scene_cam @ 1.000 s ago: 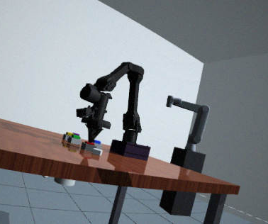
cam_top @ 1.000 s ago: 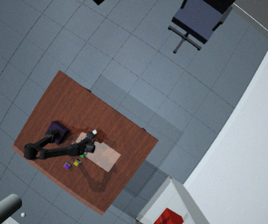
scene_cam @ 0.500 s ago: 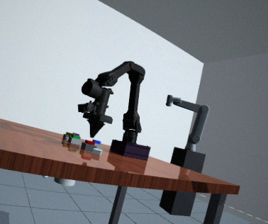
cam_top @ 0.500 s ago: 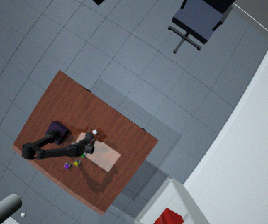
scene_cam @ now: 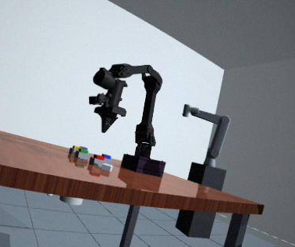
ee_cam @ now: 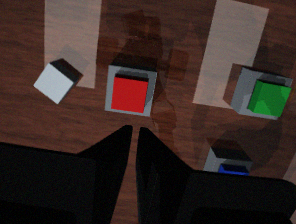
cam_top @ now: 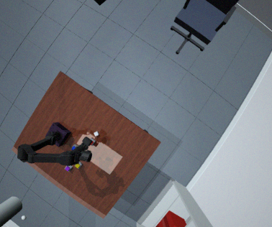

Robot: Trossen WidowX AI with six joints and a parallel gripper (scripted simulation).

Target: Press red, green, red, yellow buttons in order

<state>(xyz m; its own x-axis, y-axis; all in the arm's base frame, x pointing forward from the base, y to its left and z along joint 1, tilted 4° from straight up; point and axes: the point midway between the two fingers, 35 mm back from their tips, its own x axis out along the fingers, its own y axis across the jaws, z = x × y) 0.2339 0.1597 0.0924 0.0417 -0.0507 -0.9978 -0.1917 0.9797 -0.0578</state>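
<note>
Right now the yellow button is 230 mm to the right of my gripper tip, 90 mm below it and 60 mm ahead of it. The rest, counted from my gripper tip: white block 120 mm below, 90 mm to the left, 30 mm behind; then red button 90 mm below, 10 mm to the left, 10 mm behind; then green button 130 mm to the right, 90 mm below, 40 mm ahead.
</note>
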